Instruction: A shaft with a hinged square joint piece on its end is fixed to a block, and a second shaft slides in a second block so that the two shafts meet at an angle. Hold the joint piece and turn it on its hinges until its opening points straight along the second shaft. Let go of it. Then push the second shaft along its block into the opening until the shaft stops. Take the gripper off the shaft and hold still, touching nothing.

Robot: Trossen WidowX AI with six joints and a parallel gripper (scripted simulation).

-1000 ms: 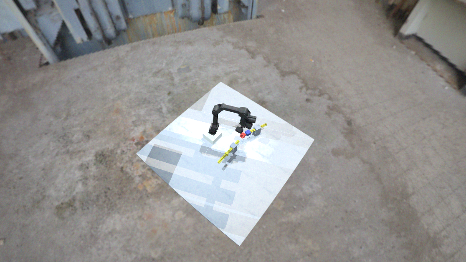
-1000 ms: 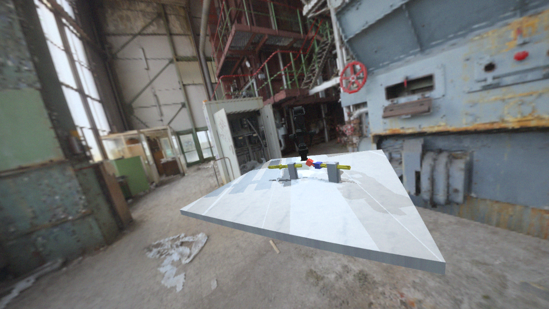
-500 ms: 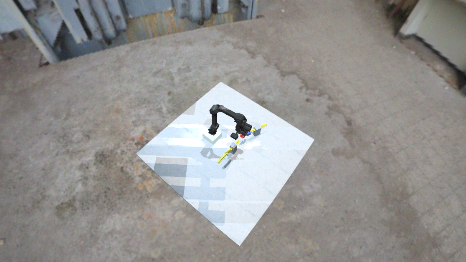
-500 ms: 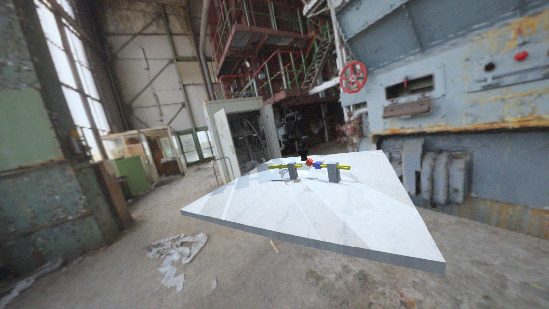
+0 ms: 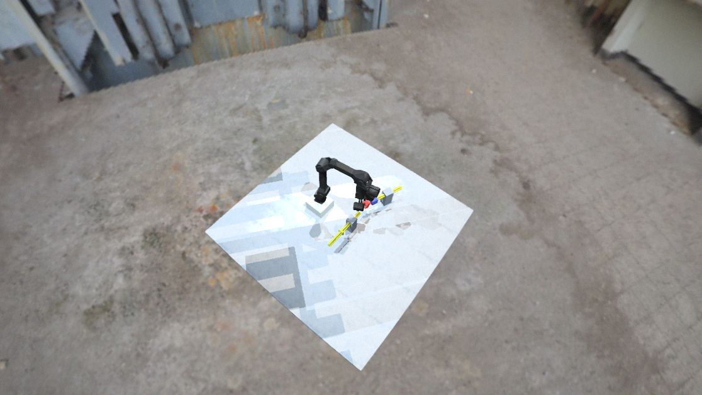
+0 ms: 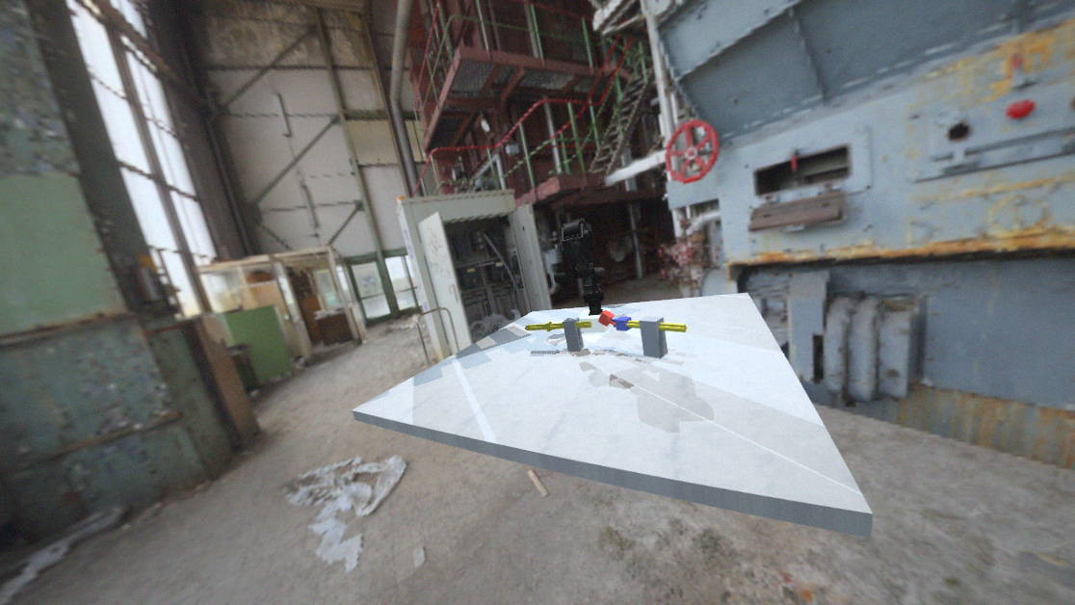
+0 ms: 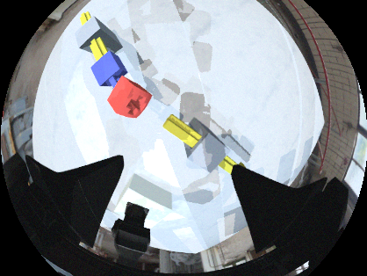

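Right now my gripper tip is 20 mm short of the red joint piece, 80 mm to the right of it and 90 mm above it.
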